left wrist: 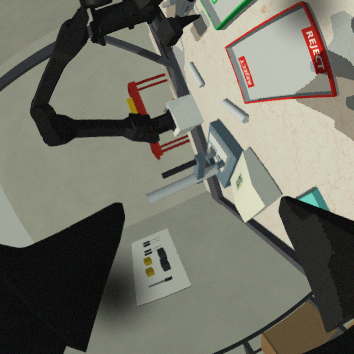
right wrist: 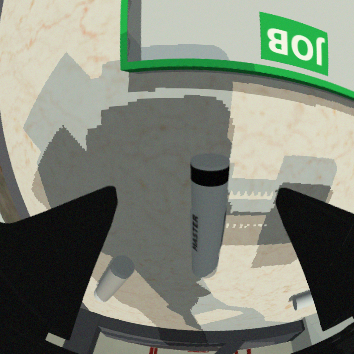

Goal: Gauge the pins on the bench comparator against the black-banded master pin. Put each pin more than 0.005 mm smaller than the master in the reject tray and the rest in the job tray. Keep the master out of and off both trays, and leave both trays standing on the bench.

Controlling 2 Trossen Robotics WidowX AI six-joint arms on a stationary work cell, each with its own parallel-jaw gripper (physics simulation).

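Places are measured from the left arm's base along level axes (x ahead, y left, z up), in millimetres.
Pixels of known places: left gripper, between the fingertips: (left wrist: pixel 204 208); right gripper, between the fingertips: (left wrist: pixel 189 0) (right wrist: pixel 199 195); right arm's base, origin of its link: (left wrist: pixel 170 119).
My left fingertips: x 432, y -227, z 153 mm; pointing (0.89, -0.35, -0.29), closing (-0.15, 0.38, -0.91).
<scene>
Behind a point stands the place of what it marks.
The master pin (right wrist: pixel 206 220) @(x 581, y -585, z -28 mm), grey with a black band, is on the bench in the right wrist view, its banded end toward the job tray. My right gripper (right wrist: pixel 199 195) @(x 575, y -587, z -42 mm) is open, its fingers apart on either side of the master in the view. Plain pins (left wrist: pixel 196 74) @(x 733, y -474, z -35 mm) (left wrist: pixel 235 110) @(x 652, y -326, z -32 mm) (right wrist: pixel 115 278) @(x 621, y -662, z -28 mm) (right wrist: pixel 302 301) @(x 732, y -512, z -32 mm) lie on the bench. The job tray (left wrist: pixel 235 17) @(x 512, y -442, z -40 mm) (right wrist: pixel 200 25) @(x 498, y -563, z -42 mm) has a green rim; the reject tray (left wrist: pixel 275 65) @(x 510, y -337, z -42 mm) has a red rim, and no pin shows in its visible part. The blue-grey comparator (left wrist: pixel 229 161) @(x 749, y -237, z -15 mm) stands near the bench edge. My left gripper (left wrist: pixel 204 208) @(x 432, y -228, z 153 mm) is open and empty.
A cream readout box (left wrist: pixel 257 185) @(x 649, y -176, z -5 mm) stands beside the comparator. A teal object (left wrist: pixel 314 198) @(x 533, y -140, z -28 mm) is partly hidden by a left finger. The black right arm (left wrist: pixel 95 126) @(x 793, y -465, z 256 mm) extends beyond the bench edge from a pale block (left wrist: pixel 185 115) @(x 857, y -417, z 2 mm). A printed sheet (left wrist: pixel 160 267) and a brown box (left wrist: pixel 295 330) show below.
</scene>
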